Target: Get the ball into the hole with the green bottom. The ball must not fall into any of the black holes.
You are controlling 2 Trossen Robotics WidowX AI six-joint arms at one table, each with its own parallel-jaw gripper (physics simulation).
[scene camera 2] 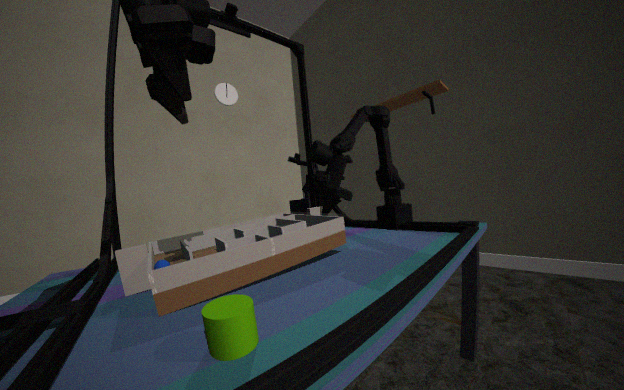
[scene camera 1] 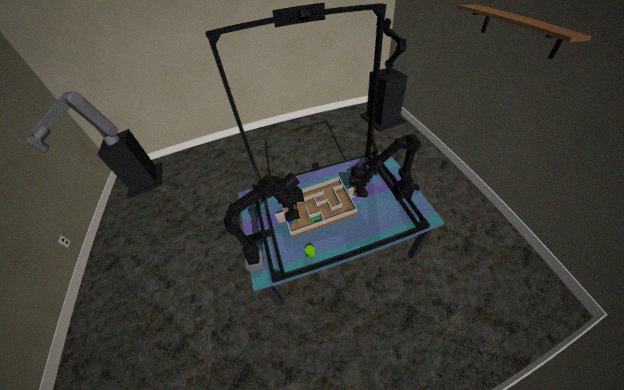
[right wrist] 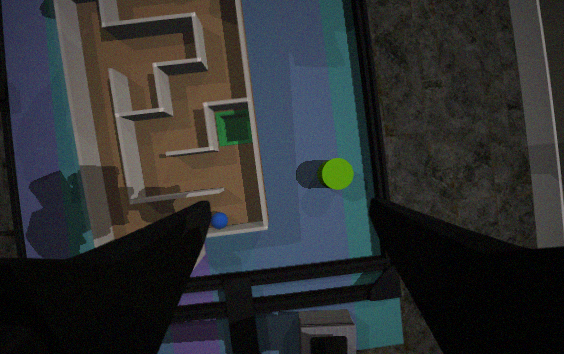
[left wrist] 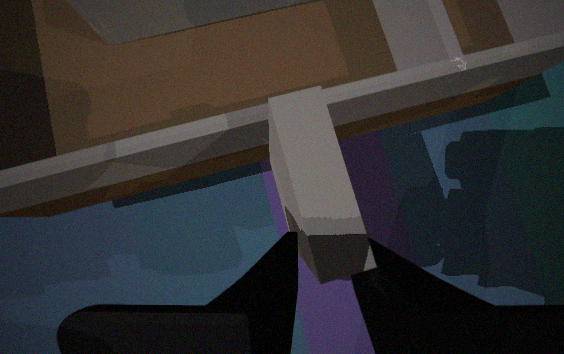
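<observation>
The blue ball is inside the walled maze board. In the right wrist view it lies by the bottom outer wall, below the right end of a thin inner wall. The hole with the green bottom is farther up along the right outer wall, with inner walls at its left and top. I cannot make out any black hole. My left gripper is shut on the board's white handle. My right gripper is open and empty, above the board's other end.
A bright green cylinder stands on the table beside the board. A second white handle sticks out at the board's left end. Black frame bars run along the table edges.
</observation>
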